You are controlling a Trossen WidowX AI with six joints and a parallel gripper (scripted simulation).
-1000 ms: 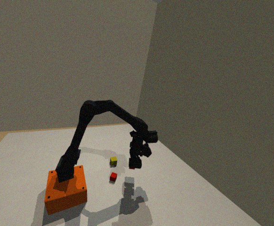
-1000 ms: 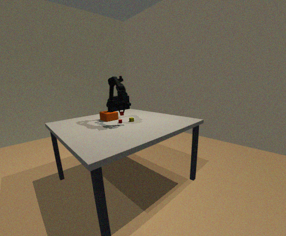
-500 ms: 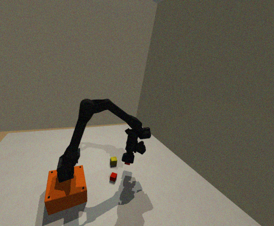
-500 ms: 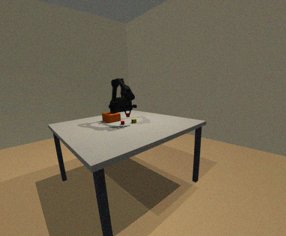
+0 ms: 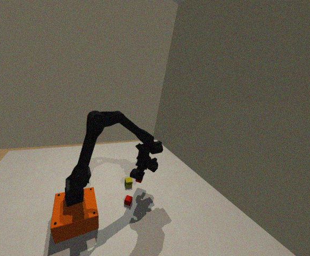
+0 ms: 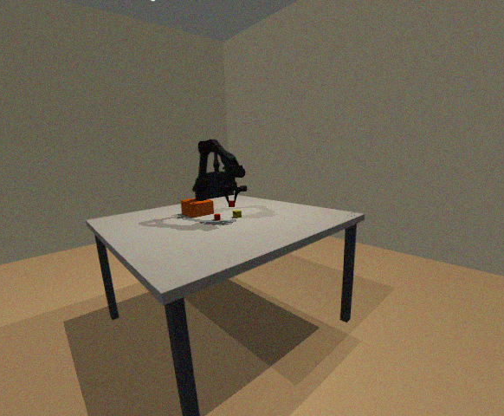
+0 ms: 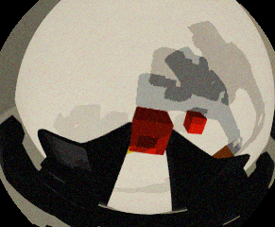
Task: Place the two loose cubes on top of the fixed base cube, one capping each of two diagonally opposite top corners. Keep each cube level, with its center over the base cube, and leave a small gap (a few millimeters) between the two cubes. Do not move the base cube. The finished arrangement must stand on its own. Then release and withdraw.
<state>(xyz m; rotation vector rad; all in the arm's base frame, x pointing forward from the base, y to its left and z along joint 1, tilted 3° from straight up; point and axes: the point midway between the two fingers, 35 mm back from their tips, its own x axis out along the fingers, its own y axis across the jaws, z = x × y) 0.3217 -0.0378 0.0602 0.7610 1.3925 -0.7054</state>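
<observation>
Right now my gripper tip is 8 cm above the yellow cube, 7 cm to the right of it and 2 cm past it. Also, from my gripper tip: red cube right at my gripper tip.
</observation>
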